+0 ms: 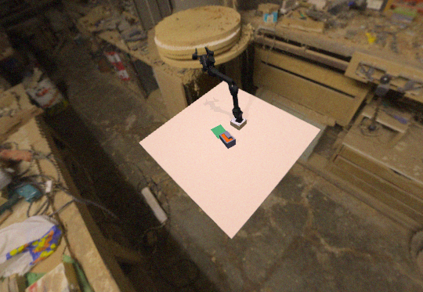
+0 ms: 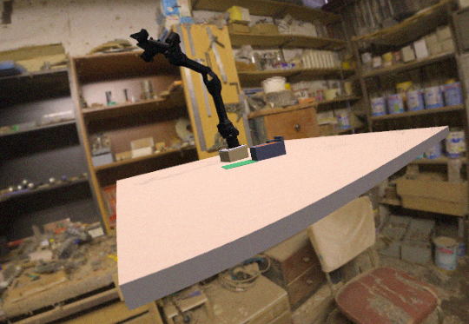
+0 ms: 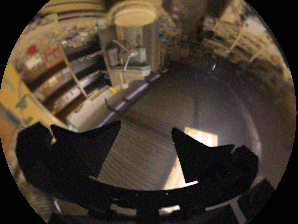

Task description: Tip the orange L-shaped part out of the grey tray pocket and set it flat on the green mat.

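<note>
My gripper tip is now 66 cm above the orange L-shaped part, 45 cm to the right of it and 32 cm short of it. Round my gripper tip: green mat (73 cm below, 30 cm to the left, 26 cm ahead).
</note>
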